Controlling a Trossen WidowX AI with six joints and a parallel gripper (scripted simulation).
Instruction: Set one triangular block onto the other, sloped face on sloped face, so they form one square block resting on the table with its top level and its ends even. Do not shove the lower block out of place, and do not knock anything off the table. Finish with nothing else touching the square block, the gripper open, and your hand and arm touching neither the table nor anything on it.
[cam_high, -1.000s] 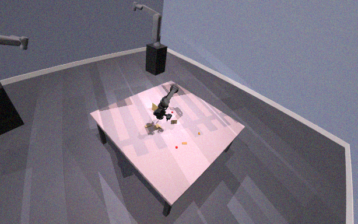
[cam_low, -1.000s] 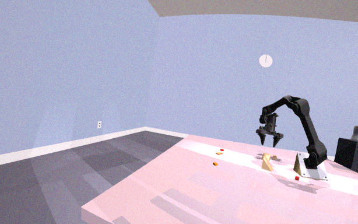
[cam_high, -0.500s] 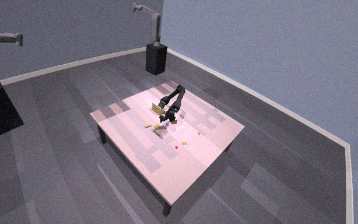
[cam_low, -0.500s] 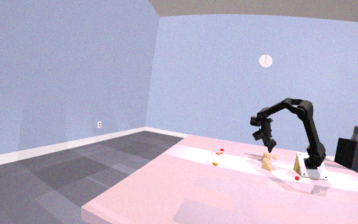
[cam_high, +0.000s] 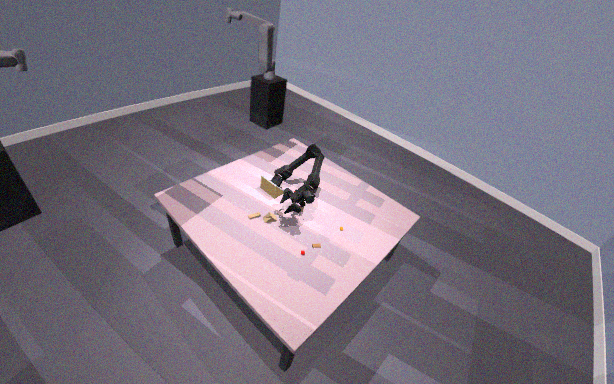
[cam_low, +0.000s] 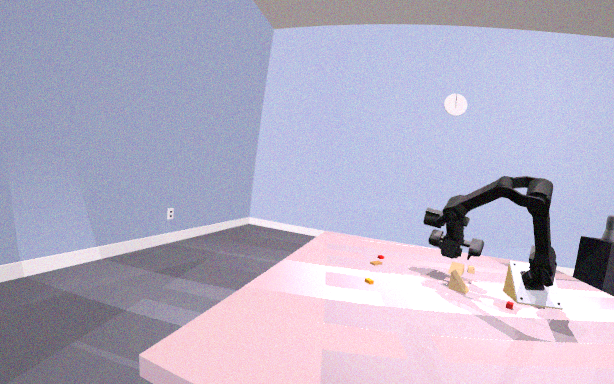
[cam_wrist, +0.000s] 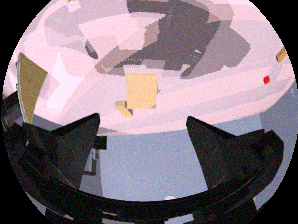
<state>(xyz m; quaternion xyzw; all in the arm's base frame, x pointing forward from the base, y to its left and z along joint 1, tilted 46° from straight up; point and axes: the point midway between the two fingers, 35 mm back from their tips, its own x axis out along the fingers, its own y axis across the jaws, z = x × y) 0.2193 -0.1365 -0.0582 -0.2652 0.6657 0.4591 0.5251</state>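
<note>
Right now my gripper tip is 40 mm past the tan triangular block, 60 mm to the left of it and 60 mm above it. Also, from my gripper tip: red cube (90 mm behind, 250 mm to the left, 70 mm below); orange bit (330 mm ahead, 200 mm to the left, 80 mm below).
</note>
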